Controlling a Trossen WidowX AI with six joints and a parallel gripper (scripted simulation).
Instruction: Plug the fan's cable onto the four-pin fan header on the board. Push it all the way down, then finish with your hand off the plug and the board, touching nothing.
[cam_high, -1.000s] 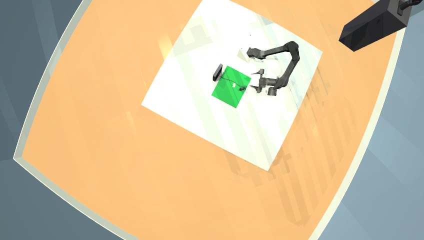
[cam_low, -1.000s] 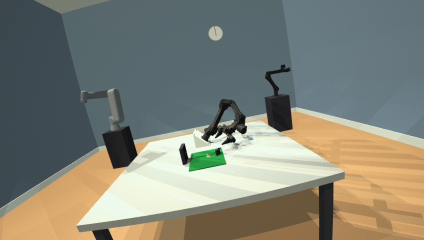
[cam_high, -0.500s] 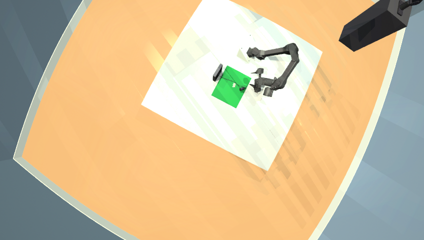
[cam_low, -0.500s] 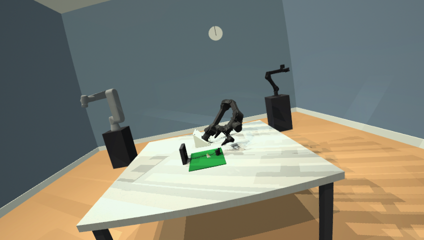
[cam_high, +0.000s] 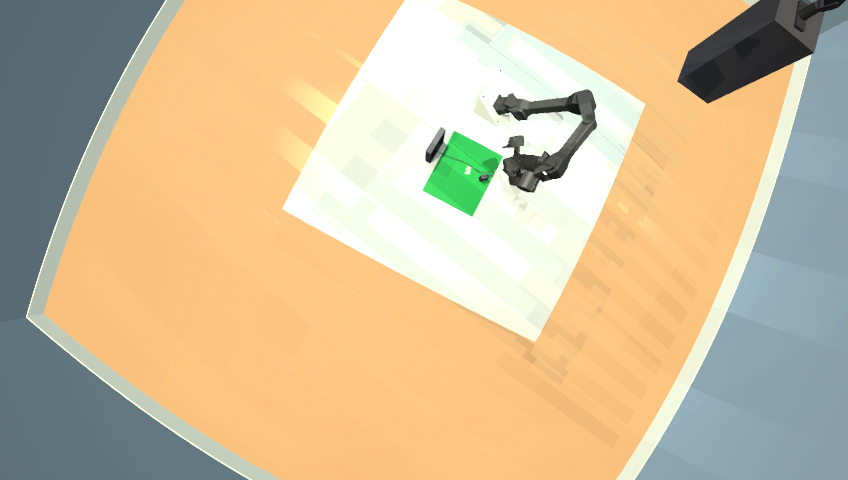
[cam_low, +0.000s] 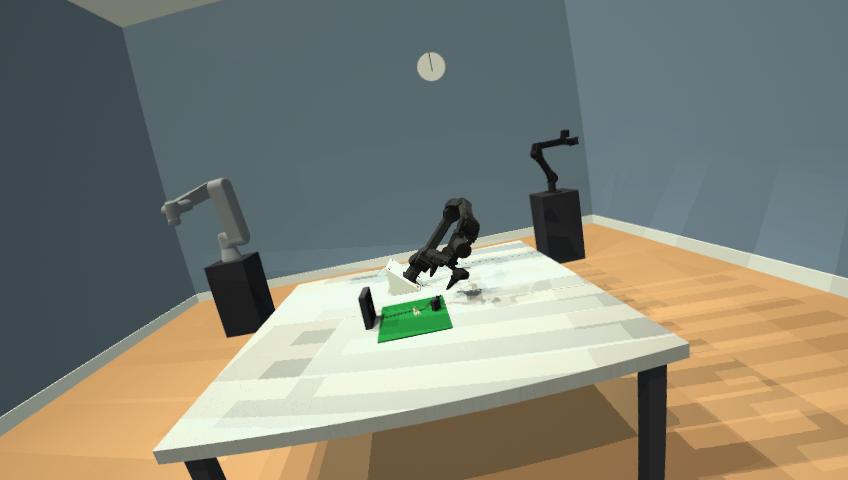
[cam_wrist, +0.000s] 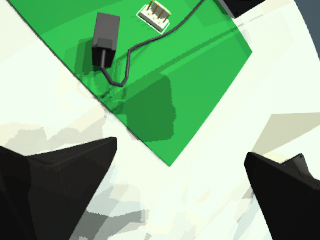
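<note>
Now: the fan plug 100 mm ahead of my gripper tip, 50 mm below it and 30 mm to the right of it. From my gripper tip the other things lie so: green board (110 mm to the right, 110 mm ahead, 80 mm below); white four-pin header (100 mm to the right, 100 mm ahead, 70 mm below); black fan (260 mm to the right, 90 mm ahead, 10 mm below).
</note>
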